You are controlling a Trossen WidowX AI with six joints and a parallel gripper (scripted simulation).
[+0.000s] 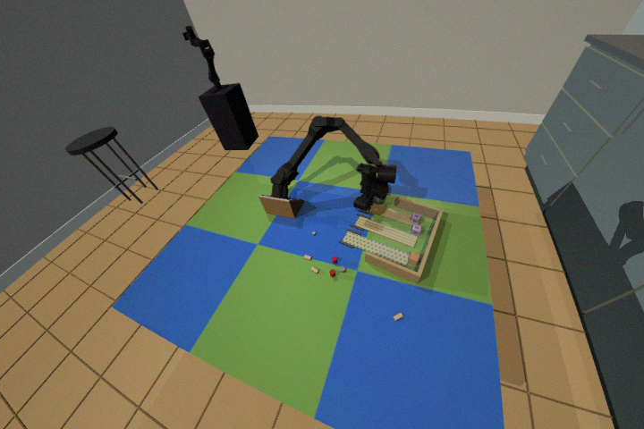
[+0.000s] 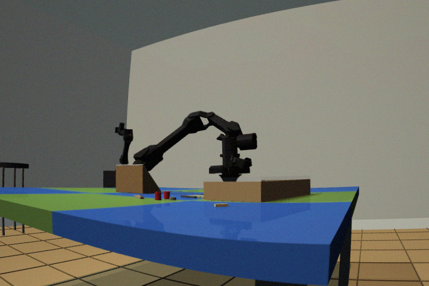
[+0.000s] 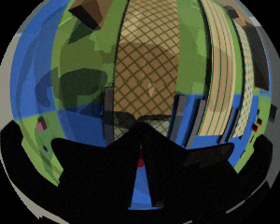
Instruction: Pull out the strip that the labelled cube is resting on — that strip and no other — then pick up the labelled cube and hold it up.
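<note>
Right now my gripper tip is 90 mm short of the cross-hatched strip and 30 mm to the left of it. From my gripper tip the other things lie so: grey piece 320 mm to the right, 70 mm behind.
</note>
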